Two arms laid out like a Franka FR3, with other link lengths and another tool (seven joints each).
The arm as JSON. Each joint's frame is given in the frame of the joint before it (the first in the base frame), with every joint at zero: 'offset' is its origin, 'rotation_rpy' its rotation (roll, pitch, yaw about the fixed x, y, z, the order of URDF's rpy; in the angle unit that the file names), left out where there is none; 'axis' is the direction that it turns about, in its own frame. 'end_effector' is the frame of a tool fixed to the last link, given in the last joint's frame.
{
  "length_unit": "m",
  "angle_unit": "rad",
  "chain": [
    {
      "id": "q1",
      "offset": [
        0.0,
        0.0,
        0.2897
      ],
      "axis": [
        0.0,
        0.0,
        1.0
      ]
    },
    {
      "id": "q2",
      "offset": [
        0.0,
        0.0,
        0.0
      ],
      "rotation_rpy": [
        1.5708,
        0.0,
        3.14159
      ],
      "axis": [
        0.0,
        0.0,
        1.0
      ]
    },
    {
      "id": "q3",
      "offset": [
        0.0,
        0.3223,
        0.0
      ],
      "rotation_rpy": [
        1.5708,
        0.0,
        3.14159
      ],
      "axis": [
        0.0,
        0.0,
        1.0
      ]
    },
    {
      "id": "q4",
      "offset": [
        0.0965,
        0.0,
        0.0
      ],
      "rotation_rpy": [
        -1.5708,
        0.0,
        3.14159
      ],
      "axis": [
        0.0,
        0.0,
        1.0
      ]
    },
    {
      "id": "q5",
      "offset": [
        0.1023,
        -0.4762,
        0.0
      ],
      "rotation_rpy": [
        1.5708,
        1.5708,
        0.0
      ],
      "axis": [
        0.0,
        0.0,
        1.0
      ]
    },
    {
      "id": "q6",
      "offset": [
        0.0,
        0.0,
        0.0
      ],
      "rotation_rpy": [
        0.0,
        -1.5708,
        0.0
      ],
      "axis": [
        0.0,
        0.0,
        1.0
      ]
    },
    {
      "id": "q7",
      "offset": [
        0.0,
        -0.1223,
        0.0
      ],
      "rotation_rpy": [
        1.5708,
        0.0,
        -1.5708
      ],
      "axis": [
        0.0,
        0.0,
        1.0
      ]
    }
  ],
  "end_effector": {
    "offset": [
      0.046,
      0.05,
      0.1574
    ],
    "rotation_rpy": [
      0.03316,
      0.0,
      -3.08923
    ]
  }
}
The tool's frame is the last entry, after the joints.
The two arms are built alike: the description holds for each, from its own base.
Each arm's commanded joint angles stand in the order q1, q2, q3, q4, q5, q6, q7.
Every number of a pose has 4 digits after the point.
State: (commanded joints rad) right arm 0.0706 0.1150 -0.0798 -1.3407 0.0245 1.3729 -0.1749; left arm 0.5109 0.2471 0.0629 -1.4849 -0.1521 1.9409 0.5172
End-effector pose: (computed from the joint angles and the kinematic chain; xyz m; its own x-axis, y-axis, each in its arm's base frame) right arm 0.7565 -0.0405 0.5833 -0.9898 -0.1177 0.0799 -0.1187 0.9929 -0.0079; left arm 0.7411 0.3780 0.4878 -0.9688 -0.0400 -0.2447 -0.0324 0.9989 -0.0350
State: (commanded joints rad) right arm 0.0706 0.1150 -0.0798 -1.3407 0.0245 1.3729 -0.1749; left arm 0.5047 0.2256 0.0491 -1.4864 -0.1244 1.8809 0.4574
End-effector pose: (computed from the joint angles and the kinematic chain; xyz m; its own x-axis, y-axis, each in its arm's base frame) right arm 0.7565 -0.0405 0.5833 -0.9898 -0.1177 0.0799 -0.1187 0.9929 -0.0079; left arm 0.7393 0.3617 0.4933 -0.9773 -0.0700 -0.1999 -0.0614 0.9969 -0.0490
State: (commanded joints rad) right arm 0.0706 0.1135 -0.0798 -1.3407 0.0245 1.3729 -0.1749; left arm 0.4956 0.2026 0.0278 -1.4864 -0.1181 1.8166 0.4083
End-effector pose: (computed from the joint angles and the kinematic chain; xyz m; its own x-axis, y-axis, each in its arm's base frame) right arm 0.7561 -0.0405 0.5844 -0.9900 -0.1177 0.0784 -0.1186 0.9929 -0.0080; left arm 0.7401 0.3356 0.5017 -0.9830 -0.0856 -0.1622 -0.0740 0.9943 -0.0766
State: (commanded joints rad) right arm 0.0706 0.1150 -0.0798 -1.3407 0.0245 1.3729 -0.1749; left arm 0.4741 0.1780 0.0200 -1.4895 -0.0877 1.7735 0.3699
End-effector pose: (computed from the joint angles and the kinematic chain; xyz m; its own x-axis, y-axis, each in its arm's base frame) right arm 0.7565 -0.0405 0.5833 -0.9898 -0.1177 0.0799 -0.1187 0.9929 -0.0079; left arm 0.7393 0.3131 0.5105 -0.9878 -0.0858 -0.1302 -0.0777 0.9948 -0.0661
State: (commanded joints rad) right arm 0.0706 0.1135 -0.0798 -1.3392 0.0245 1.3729 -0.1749; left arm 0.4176 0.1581 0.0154 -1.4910 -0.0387 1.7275 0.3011
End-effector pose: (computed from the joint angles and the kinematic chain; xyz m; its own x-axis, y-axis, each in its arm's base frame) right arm 0.7561 -0.0405 0.5854 -0.9901 -0.1177 0.0769 -0.1186 0.9929 -0.0082; left arm 0.7473 0.2715 0.5148 -0.9928 -0.0837 -0.0859 -0.0805 0.9960 -0.0399
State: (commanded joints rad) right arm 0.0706 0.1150 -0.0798 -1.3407 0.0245 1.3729 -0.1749; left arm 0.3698 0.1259 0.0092 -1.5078 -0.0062 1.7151 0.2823
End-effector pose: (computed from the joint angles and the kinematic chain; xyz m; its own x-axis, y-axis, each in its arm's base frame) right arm 0.7565 -0.0405 0.5833 -0.9898 -0.1177 0.0799 -0.1187 0.9929 -0.0079; left arm 0.7501 0.2320 0.5253 -0.9960 -0.0438 -0.0784 -0.0431 0.9990 -0.0111
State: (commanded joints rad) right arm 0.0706 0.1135 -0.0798 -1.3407 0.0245 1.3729 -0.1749; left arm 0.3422 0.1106 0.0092 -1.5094 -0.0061 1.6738 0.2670
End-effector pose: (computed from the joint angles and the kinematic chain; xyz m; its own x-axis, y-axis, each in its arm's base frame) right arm 0.7561 -0.0405 0.5844 -0.9900 -0.1177 0.0784 -0.1186 0.9929 -0.0080; left arm 0.7478 0.2086 0.5295 -0.9981 -0.0320 -0.0526 -0.0310 0.9993 -0.0210
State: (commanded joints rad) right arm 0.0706 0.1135 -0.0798 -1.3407 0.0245 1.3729 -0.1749; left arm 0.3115 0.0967 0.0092 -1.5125 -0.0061 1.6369 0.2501
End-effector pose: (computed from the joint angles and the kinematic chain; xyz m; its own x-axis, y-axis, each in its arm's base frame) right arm 0.7561 -0.0405 0.5844 -0.9900 -0.1177 0.0784 -0.1186 0.9929 -0.0080; left arm 0.7459 0.1835 0.5324 -0.9994 -0.0184 -0.0280 -0.0176 0.9994 -0.0299
